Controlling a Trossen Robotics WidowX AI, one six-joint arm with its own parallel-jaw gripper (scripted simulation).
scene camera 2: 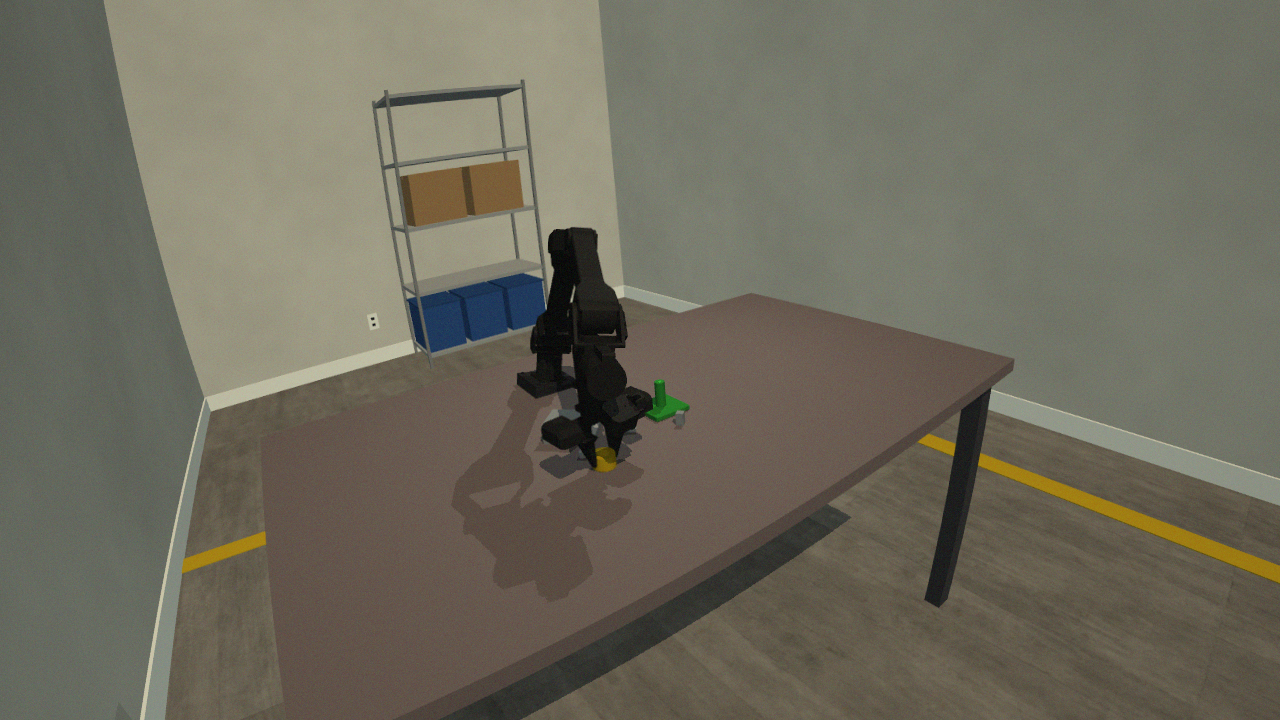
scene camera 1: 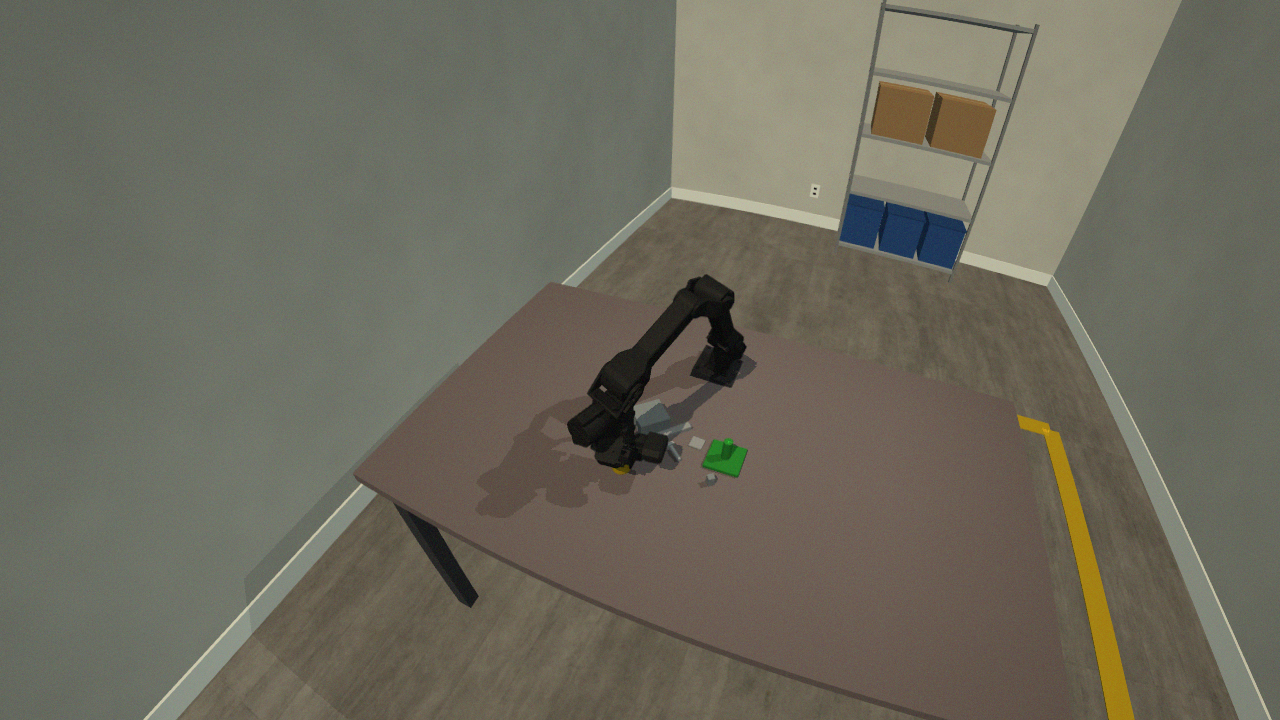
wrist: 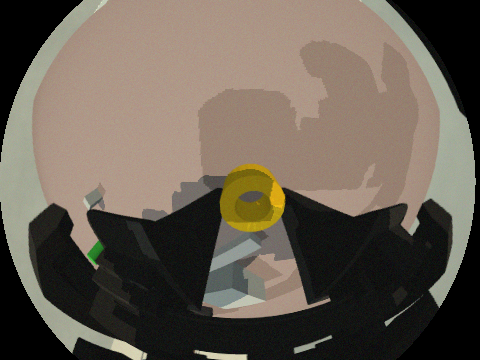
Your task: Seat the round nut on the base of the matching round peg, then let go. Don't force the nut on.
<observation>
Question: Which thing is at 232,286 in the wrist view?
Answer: A grey block.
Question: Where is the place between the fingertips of my gripper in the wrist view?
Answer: At 251,193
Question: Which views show my gripper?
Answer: Scene camera 2, scene camera 1 and the wrist view: all of them.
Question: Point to a grey bar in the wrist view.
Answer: At 248,242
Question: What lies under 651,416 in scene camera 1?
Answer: A grey block.
</observation>
